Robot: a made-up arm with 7 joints.
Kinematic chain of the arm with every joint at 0, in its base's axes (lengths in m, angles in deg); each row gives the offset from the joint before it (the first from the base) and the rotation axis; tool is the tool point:
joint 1: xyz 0 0.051 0 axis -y
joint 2: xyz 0 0.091 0 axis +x
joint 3: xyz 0 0 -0.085 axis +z
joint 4: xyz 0 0 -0.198 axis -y
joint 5: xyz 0 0 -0.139 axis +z
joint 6: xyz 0 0 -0.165 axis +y
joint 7: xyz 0 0 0 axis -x
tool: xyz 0 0 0
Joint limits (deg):
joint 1: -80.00..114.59
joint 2: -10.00..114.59
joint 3: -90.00..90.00
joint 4: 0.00..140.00
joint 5: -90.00..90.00
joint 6: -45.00..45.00
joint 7: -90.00..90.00
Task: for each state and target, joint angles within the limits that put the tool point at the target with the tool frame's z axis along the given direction. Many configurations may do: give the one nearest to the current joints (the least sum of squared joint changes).
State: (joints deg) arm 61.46 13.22 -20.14 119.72 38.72 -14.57 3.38
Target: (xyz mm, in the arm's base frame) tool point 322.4 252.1 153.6 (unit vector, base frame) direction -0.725 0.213 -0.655
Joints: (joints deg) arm 59.99 40.97 -9.56 101.01 37.70 19.65 -0.53
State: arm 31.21 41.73 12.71 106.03 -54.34 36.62 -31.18
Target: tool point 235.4 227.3 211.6 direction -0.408 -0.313 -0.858
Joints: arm 69.31 35.01 -2.77 112.21 -31.74 39.05 4.96
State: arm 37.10 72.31 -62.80 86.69 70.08 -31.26 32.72
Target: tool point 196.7 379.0 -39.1 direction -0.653 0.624 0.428
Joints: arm 42.15 114.59 -63.98 116.26 62.55 -17.71 31.48
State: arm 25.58 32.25 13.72 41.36 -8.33 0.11 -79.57
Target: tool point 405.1 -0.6 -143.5 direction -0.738 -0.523 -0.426
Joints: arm 31.97 -1.78 -26.27 79.10 -6.53 0.99 -58.33
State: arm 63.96 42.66 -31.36 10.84 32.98 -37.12 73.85
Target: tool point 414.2 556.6 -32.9 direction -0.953 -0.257 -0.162
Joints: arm 84.77 45.24 -31.28 1.10 32.64 -14.72 28.64
